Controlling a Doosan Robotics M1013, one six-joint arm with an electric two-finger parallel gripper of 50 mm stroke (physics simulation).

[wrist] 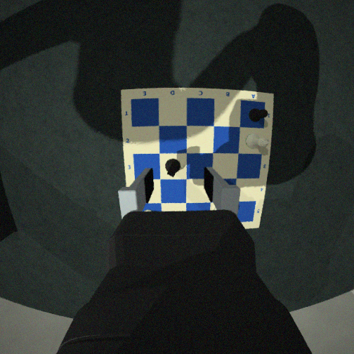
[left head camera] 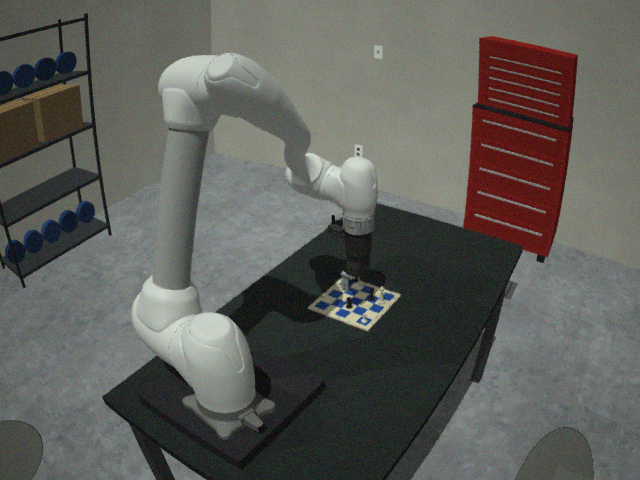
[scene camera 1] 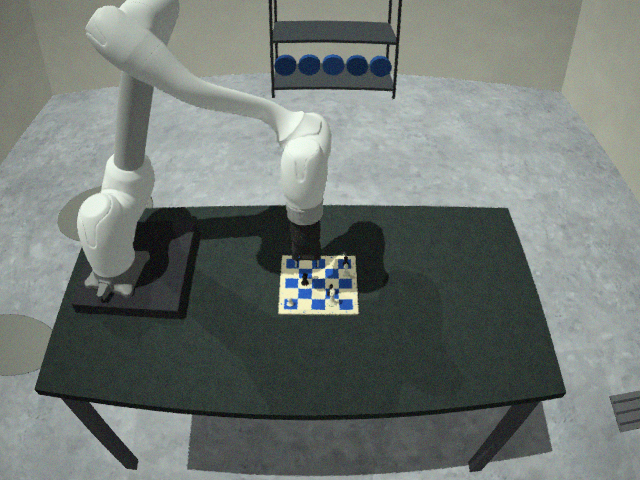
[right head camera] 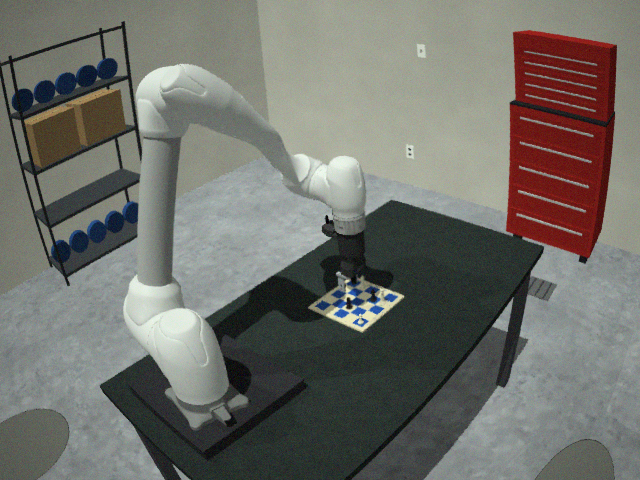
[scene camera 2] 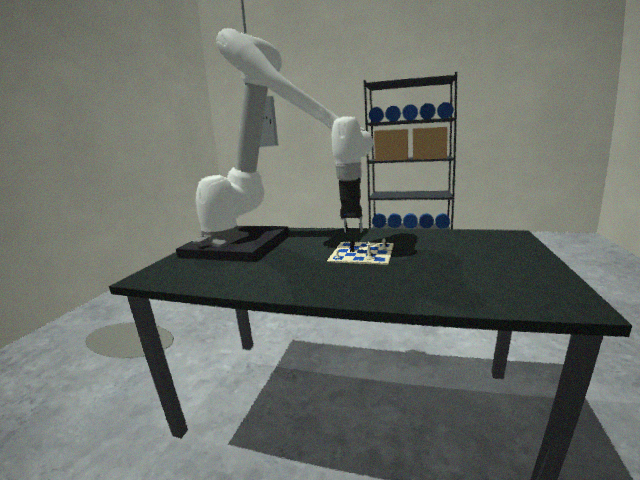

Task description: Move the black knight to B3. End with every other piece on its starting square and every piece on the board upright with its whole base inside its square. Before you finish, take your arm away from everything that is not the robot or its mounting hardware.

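Seen in the pictures: gripper, fingertip midpoint: point(left head camera: 350, 285) point(scene camera 1: 307, 264) point(right head camera: 348, 286) point(scene camera 2: 353, 231); arm's base at its link origin: point(left head camera: 228, 406) point(scene camera 1: 117, 271) point(right head camera: 206, 399) point(scene camera 2: 221, 239).
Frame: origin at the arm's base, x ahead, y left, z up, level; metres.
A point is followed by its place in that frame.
Note:
The chessboard point(wrist: 126, 152) point(scene camera 1: 318, 311) @(x 0.633, y 0.004, z -0.035 m) lies on the table. A black piece point(wrist: 172, 166) point(scene camera 1: 305, 279) @(x 0.580, y 0.094, z -0.013 m) point(left head camera: 348, 303) @(x 0.573, y 0.097, z -0.017 m) stands upright on D3; it seems to be the knight, though its shape is small. Another black piece point(scene camera 1: 331, 288) @(x 0.658, y 0.066, z -0.004 m) point(left head camera: 371, 294) @(x 0.654, y 0.070, z -0.013 m) stands on B4, with a white piece point(scene camera 1: 332, 299) @(x 0.666, y 0.033, z -0.011 m) point(scene camera 2: 369, 251) @(x 0.668, y 0.034, z -0.006 m) on B5. A black piece point(wrist: 256, 115) is on A1, a white piece point(wrist: 253, 141) on A2, and a white piece point(scene camera 1: 290, 302) @(x 0.553, y 0.012, z -0.023 m) on E5. B3 holds no piece. My gripper point(wrist: 178, 177) point(scene camera 2: 353, 229) @(x 0.584, y 0.102, z 0.042 m) point(scene camera 1: 307, 262) @(x 0.584, y 0.102, z 0.042 m) is open and empty, above the board near D3.
The dark table point(scene camera 1: 429, 335) @(x 0.947, y -0.031, z -0.040 m) carries the robot's mounting plate point(scene camera 1: 180, 279) @(x 0.223, y 0.014, z -0.002 m) at its left end in scene camera 1. A shelf rack point(scene camera 2: 455, 193) and a red tool cabinet point(left head camera: 516, 170) stand beyond the table.

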